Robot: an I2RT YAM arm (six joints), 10 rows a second.
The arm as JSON. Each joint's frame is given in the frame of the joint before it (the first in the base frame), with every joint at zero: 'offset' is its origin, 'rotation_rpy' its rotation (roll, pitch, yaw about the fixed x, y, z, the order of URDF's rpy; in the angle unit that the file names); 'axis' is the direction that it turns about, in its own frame. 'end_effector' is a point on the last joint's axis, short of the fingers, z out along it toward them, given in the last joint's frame.
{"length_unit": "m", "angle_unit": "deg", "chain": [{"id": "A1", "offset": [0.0, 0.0, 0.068], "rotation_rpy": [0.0, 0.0, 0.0], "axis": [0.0, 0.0, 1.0]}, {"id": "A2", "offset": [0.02, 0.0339, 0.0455], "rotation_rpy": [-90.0, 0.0, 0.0], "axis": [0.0, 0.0, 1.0]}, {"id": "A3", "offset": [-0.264, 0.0, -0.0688], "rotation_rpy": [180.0, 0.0, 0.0], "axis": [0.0, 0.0, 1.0]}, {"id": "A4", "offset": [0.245, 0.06, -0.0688], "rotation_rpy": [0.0, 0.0, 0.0], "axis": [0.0, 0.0, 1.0]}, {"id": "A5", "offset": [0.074, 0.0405, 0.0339], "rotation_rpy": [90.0, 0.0, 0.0], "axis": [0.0, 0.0, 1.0]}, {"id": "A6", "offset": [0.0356, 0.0, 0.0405], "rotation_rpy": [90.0, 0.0, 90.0], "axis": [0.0, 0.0, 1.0]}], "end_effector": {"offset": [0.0, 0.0, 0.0], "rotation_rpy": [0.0, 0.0, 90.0]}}
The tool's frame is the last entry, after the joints.
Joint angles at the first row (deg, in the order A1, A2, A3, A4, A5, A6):
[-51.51 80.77 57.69 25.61 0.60 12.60]
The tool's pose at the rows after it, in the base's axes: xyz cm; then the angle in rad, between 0 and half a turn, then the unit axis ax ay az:
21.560 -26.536 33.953 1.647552 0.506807 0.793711 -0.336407
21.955 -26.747 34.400 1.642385 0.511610 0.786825 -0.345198
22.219 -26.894 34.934 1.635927 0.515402 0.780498 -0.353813
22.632 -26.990 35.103 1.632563 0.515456 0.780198 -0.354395
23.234 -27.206 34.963 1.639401 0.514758 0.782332 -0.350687
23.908 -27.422 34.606 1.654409 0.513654 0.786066 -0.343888
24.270 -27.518 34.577 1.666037 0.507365 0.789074 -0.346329
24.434 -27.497 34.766 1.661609 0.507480 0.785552 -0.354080
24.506 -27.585 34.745 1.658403 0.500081 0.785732 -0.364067
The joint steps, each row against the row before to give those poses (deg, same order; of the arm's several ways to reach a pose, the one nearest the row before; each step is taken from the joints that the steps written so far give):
[0.79 1.27 1.38 -0.05 1.20 -0.09]
[0.42 0.83 1.46 0.00 1.27 0.00]
[0.28 0.53 1.38 -0.15 1.03 -0.04]
[0.46 0.72 0.94 -0.02 0.43 0.00]
[0.55 1.22 1.00 -0.29 0.38 -0.02]
[0.61 1.36 0.90 -0.59 0.35 -0.02]
[0.35 0.65 0.77 -0.59 0.28 -0.75]
[0.28 0.20 0.37 0.40 0.74 -0.30]
[0.00 0.30 -0.02 0.94 0.09 -0.94]

